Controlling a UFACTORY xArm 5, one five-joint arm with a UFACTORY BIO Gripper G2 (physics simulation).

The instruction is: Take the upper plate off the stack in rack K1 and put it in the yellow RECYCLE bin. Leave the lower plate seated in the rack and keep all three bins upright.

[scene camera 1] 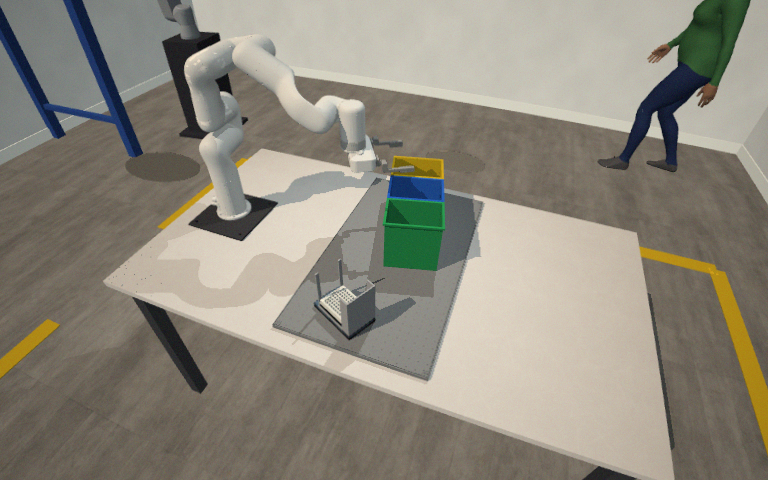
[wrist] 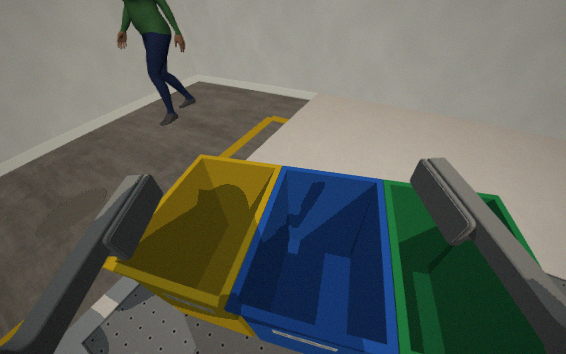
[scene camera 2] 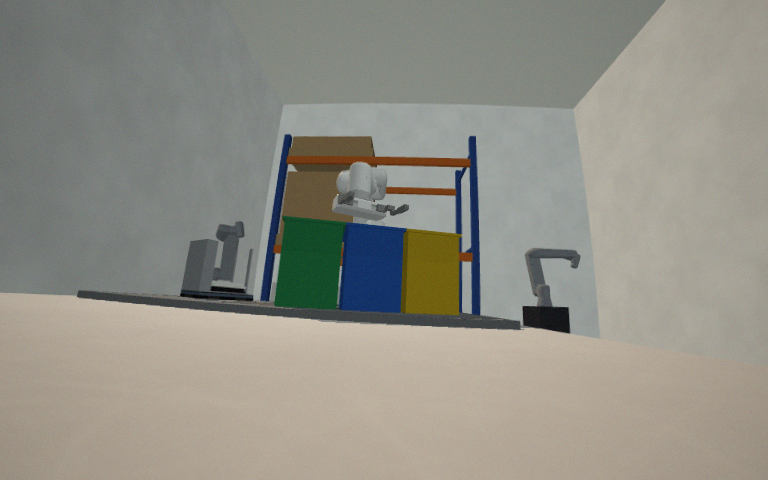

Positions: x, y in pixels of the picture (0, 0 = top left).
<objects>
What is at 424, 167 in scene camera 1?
A yellow bin.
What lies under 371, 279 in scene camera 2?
A blue bin.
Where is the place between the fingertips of my gripper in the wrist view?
283, 176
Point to a yellow bin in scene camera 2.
430, 269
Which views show my gripper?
Scene camera 1, the wrist view and scene camera 2: all of them.
</objects>
